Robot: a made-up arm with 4 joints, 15 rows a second.
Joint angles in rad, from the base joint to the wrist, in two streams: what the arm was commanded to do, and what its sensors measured. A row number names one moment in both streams.
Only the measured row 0 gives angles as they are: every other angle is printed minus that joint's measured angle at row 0.
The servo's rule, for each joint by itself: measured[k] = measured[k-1] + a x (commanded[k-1-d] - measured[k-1]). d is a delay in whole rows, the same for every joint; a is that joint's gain. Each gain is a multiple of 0.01, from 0.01 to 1. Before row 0 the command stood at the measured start. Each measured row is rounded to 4 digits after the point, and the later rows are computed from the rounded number. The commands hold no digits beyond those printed.
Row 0, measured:
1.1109, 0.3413, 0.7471, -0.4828
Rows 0 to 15, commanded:
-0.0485, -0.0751, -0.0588, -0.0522
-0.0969, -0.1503, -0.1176, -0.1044
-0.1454, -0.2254, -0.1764, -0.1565
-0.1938, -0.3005, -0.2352, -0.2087
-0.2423, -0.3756, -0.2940, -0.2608
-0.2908, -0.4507, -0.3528, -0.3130
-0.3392, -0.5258, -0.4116, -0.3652
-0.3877, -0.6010, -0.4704, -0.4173
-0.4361, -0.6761, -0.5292, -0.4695
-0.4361, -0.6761, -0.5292, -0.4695
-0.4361, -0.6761, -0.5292, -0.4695
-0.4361, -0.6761, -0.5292, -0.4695
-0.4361, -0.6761, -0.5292, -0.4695
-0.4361, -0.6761, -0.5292, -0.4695
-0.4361, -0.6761, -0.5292, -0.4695
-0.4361, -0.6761, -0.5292, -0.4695
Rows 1 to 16, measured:
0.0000, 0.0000, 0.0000, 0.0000
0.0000, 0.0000, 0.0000, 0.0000
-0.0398, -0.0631, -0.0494, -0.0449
-0.0866, -0.1363, -0.1067, -0.0961
-0.1348, -0.2111, -0.1652, -0.1480
-0.1832, -0.2862, -0.2240, -0.2002
-0.2317, -0.3613, -0.2828, -0.2523
-0.2802, -0.4364, -0.3416, -0.3045
-0.3286, -0.5115, -0.4004, -0.3567
-0.3771, -0.5867, -0.4592, -0.4088
-0.4255, -0.6618, -0.5180, -0.4610
-0.4342, -0.6738, -0.5274, -0.4683
-0.4358, -0.6757, -0.5289, -0.4693
-0.4360, -0.6760, -0.5292, -0.4695
-0.4361, -0.6761, -0.5292, -0.4695
-0.4361, -0.6761, -0.5292, -0.4695
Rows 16 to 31, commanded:
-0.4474, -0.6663, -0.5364, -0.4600
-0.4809, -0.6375, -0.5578, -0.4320
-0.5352, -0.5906, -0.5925, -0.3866
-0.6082, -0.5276, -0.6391, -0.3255
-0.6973, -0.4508, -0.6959, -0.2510
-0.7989, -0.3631, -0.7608, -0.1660
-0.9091, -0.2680, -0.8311, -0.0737
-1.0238, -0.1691, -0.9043, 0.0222
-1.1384, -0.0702, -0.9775, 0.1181
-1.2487, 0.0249, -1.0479, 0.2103
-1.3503, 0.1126, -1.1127, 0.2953
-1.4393, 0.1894, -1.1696, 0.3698
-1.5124, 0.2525, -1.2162, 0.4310
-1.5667, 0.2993, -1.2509, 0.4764
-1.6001, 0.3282, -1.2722, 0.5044
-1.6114, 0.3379, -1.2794, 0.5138
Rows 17 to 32, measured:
-0.4361, -0.6761, -0.5292, -0.4695
-0.4361, -0.6761, -0.5292, -0.4695
-0.4454, -0.6679, -0.5352, -0.4613
-0.4745, -0.6424, -0.5542, -0.4361
-0.5243, -0.5989, -0.5864, -0.3935
-0.5931, -0.5390, -0.6307, -0.3350
-0.6785, -0.4649, -0.6855, -0.2628
-0.7772, -0.3794, -0.7488, -0.1796
-0.8854, -0.2858, -0.8179, -0.0885
-0.9989, -0.1878, -0.8905, 0.0067
-1.1133, -0.0890, -0.9636, 0.1025
-1.2243, 0.0067, -1.0344, 0.1952
-1.3276, 0.0957, -1.1002, 0.2813
-1.4192, 0.1744, -1.1585, 0.3574
-1.4956, 0.2400, -1.2070, 0.4207
-1.5539, 0.2898, -1.2439, 0.4686

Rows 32 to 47, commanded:
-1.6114, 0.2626, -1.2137, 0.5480
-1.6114, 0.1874, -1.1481, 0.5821
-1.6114, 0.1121, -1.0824, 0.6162
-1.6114, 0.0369, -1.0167, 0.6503
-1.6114, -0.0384, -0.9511, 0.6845
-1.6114, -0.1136, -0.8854, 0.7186
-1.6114, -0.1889, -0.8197, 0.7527
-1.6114, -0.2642, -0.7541, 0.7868
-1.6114, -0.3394, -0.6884, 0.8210
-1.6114, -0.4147, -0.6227, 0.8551
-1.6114, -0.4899, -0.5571, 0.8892
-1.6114, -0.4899, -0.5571, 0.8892
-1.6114, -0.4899, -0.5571, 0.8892
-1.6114, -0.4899, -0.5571, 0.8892
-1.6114, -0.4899, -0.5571, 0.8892
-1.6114, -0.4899, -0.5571, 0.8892
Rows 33 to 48, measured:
-1.5918, 0.3221, -1.2677, 0.4994
-1.6079, 0.3354, -1.2775, 0.5118
-1.6108, 0.2742, -1.2239, 0.5429
-1.6113, 0.2013, -1.1602, 0.5766
-1.6114, 0.1264, -1.0948, 0.6107
-1.6114, 0.0512, -1.0292, 0.6448
-1.6114, -0.0241, -0.9636, 0.6789
-1.6114, -0.0993, -0.8979, 0.7130
-1.6114, -0.1746, -0.8322, 0.7471
-1.6114, -0.2499, -0.7666, 0.7812
-1.6114, -0.3251, -0.7009, 0.8154
-1.6114, -0.4004, -0.6352, 0.8495
-1.6114, -0.4756, -0.5696, 0.8836
-1.6114, -0.4876, -0.5591, 0.8884
-1.6114, -0.4895, -0.5574, 0.8891
-1.6114, -0.4898, -0.5571, 0.8892

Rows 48 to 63, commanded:
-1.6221, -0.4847, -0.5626, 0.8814
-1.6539, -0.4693, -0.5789, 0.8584
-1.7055, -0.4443, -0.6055, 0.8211
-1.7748, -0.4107, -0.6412, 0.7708
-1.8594, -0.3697, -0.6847, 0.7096
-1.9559, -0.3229, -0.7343, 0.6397
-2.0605, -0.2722, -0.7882, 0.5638
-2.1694, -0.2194, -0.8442, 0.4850
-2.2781, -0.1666, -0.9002, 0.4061
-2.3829, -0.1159, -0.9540, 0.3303
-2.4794, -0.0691, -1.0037, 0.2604
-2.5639, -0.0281, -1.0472, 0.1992
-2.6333, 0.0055, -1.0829, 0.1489
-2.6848, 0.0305, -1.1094, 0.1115
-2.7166, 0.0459, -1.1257, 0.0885
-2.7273, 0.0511, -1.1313, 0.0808
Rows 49 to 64, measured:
-1.6114, -0.4899, -0.5571, 0.8892
-1.6114, -0.4899, -0.5571, 0.8892
-1.6202, -0.4855, -0.5617, 0.8825
-1.6478, -0.4719, -0.5761, 0.8618
-1.6951, -0.4487, -0.6008, 0.8268
-1.7605, -0.4168, -0.6347, 0.7786
-1.8416, -0.3772, -0.6767, 0.7193
-1.9353, -0.3316, -0.7251, 0.6508
-2.0380, -0.2817, -0.7781, 0.5760
-2.1457, -0.2294, -0.8336, 0.4977
-2.2543, -0.1766, -0.8895, 0.4189
-2.3598, -0.1256, -0.9437, 0.3427
-2.4579, -0.0781, -0.9941, 0.2719
-2.5448, -0.0361, -1.0387, 0.2094
-2.6174, -0.0012, -1.0758, 0.1574
-2.6727, 0.0254, -1.1040, 0.1179

